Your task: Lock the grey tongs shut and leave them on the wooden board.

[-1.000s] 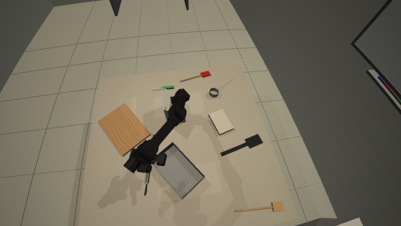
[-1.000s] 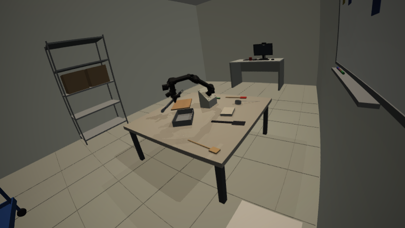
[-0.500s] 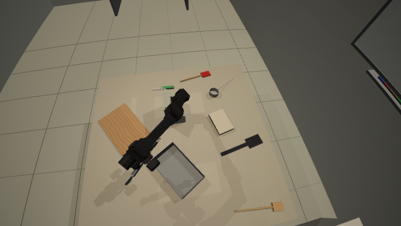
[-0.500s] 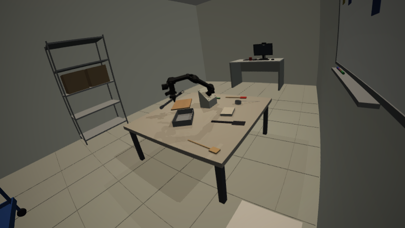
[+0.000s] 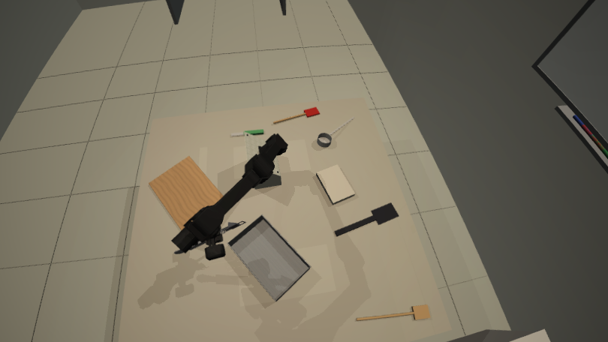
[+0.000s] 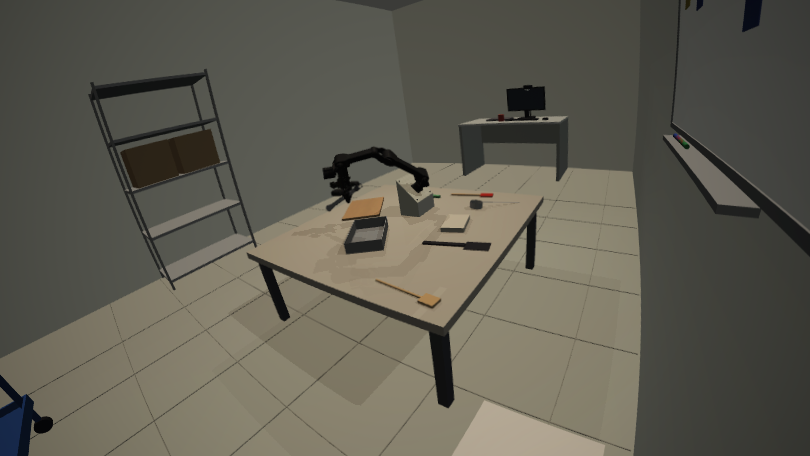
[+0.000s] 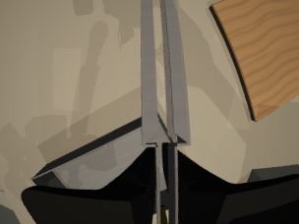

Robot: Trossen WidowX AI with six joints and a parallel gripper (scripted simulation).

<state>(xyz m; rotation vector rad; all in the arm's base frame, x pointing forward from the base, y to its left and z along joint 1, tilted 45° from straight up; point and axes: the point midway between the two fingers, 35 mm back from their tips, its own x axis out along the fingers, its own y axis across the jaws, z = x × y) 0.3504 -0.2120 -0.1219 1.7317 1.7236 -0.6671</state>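
Now: the wooden board 310 mm behind my gripper tip, 170 mm to the right of it and 150 mm below it. Round my gripper tip: roasting tin (170 mm to the left, 130 mm below, 80 mm ahead); then block (540 mm to the left, 190 mm behind, 150 mm below); then green-handled tool (610 mm behind, 160 mm to the left, 150 mm below).
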